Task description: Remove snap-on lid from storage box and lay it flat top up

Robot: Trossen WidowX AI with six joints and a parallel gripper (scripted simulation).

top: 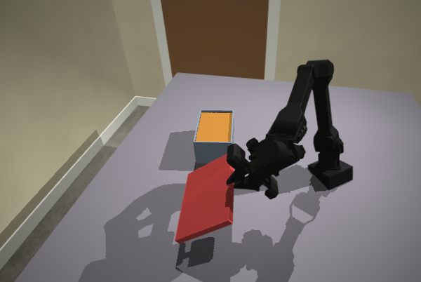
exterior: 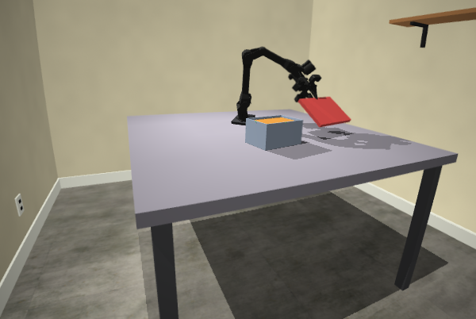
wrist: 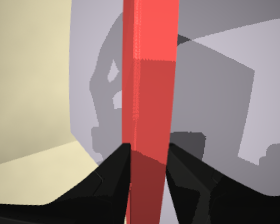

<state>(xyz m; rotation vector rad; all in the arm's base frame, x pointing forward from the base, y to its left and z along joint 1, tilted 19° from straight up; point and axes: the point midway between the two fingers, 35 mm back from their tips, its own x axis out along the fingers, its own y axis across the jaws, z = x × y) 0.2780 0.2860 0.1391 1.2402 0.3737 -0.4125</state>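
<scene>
The lid lies 90 mm ahead of my hand, 10 mm to the left of it and 70 mm below it. Also, from my hand: storage box (120 mm ahead, 340 mm to the right, 140 mm below).
</scene>
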